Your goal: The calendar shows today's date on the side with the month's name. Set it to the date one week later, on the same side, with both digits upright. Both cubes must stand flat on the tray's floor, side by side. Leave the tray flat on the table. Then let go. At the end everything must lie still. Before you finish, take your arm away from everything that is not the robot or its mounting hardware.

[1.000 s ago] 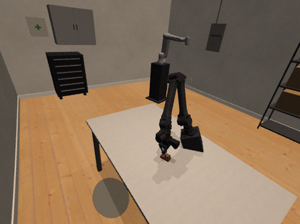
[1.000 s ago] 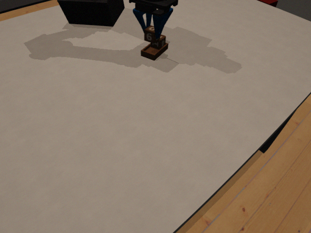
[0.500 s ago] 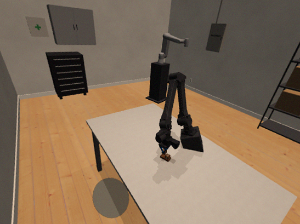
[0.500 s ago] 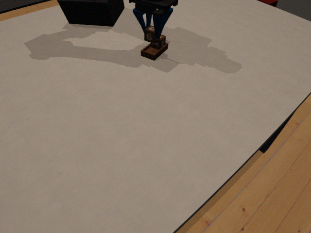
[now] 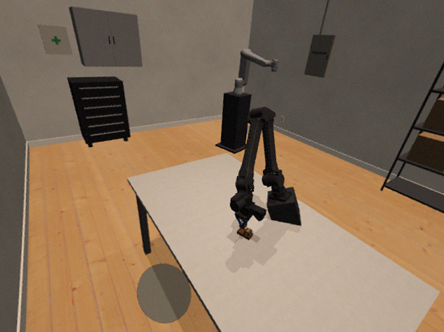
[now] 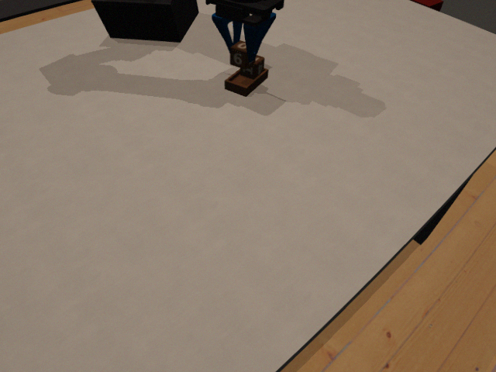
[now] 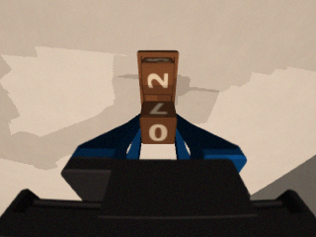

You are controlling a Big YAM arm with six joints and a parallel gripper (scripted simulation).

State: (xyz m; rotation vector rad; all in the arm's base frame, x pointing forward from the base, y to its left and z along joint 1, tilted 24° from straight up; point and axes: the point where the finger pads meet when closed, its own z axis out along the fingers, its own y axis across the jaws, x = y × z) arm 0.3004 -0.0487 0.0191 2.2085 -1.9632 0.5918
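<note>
Now: the small brown tray 6 cm below my hand and 2 cm to the left of it.
</note>
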